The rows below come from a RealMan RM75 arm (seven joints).
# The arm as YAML. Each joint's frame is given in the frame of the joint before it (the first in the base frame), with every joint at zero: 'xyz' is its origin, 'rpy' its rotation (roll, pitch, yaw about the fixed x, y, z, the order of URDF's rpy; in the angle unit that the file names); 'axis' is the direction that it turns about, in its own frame. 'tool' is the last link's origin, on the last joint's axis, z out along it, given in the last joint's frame.
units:
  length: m
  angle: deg
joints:
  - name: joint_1
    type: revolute
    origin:
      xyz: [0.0, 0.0, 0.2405]
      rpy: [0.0, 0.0, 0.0]
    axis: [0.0, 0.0, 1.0]
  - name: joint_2
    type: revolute
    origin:
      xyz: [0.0, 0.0, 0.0]
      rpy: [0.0, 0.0, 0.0]
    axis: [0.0, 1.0, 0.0]
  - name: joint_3
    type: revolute
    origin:
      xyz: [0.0, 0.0, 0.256]
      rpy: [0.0, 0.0, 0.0]
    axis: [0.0, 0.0, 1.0]
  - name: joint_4
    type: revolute
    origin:
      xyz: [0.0, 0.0, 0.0]
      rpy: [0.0, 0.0, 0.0]
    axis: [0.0, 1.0, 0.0]
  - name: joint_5
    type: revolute
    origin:
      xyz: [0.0, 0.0, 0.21]
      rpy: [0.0, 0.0, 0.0]
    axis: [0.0, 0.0, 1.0]
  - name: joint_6
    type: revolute
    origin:
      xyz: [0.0, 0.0, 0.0]
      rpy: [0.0, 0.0, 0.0]
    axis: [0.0, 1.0, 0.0]
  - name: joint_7
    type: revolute
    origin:
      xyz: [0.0, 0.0, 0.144]
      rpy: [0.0, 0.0, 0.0]
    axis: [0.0, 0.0, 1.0]
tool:
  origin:
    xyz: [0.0, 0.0, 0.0]
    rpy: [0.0, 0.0, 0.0]
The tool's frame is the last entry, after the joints.
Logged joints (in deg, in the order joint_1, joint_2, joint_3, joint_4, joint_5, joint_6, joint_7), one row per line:
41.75, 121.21, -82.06, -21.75, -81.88, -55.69, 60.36
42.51, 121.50, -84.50, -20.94, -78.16, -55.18, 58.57
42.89, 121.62, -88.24, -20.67, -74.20, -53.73, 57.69
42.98, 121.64, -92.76, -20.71, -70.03, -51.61, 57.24
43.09, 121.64, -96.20, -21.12, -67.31, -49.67, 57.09
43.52, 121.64, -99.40, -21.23, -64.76, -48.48, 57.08
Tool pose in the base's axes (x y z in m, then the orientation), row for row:
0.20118, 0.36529, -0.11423, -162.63, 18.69, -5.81
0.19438, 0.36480, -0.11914, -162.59, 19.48, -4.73
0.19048, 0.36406, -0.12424, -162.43, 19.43, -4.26
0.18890, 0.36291, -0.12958, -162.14, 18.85, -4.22
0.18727, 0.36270, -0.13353, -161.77, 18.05, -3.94
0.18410, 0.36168, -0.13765, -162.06, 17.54, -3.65
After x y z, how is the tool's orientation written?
As angles about the fixed x, y, z axes (roll, pitch, yaw), in degrees.
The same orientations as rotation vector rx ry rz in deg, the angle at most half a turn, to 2 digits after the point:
-159.53, 12.12, 25.05
-159.53, 10.79, 26.40
-159.49, 10.16, 26.41
-159.36, 10.04, 25.55
-159.24, 9.54, 24.44
-159.70, 8.98, 23.85

